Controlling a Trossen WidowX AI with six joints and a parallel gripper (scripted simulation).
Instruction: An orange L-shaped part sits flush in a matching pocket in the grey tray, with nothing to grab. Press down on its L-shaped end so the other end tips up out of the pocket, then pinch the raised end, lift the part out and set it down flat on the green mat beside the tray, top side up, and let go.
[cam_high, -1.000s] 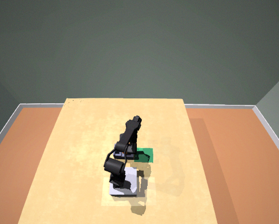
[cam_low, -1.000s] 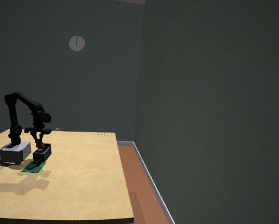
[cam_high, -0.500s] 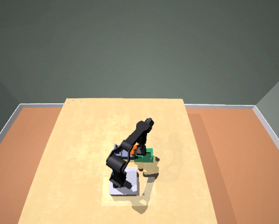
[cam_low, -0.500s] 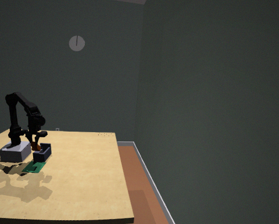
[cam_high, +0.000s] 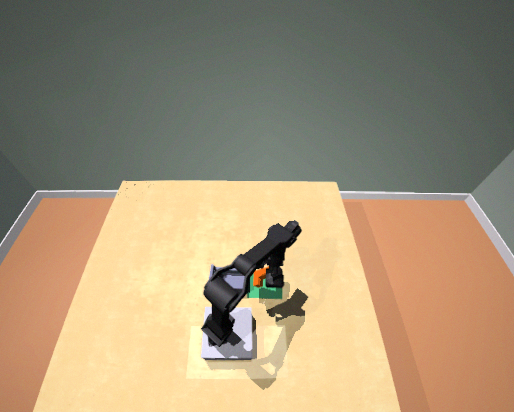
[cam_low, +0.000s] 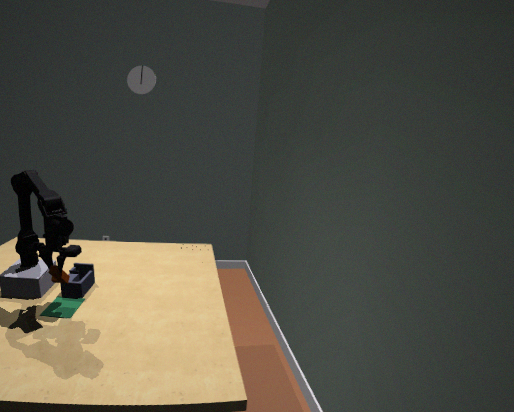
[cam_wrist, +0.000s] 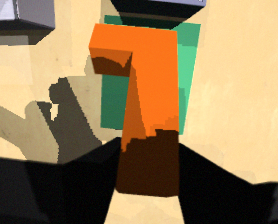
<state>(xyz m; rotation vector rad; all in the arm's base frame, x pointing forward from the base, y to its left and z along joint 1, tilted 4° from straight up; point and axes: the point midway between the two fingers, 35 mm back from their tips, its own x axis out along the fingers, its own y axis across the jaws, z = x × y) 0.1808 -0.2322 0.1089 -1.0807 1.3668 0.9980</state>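
Now: the green mat 17 cm below my gripper tip and 2 cm to the left of it. Also, from my gripper tip: orange L-shaped part 3 cm to the left, 3 cm below, 1 cm behind.
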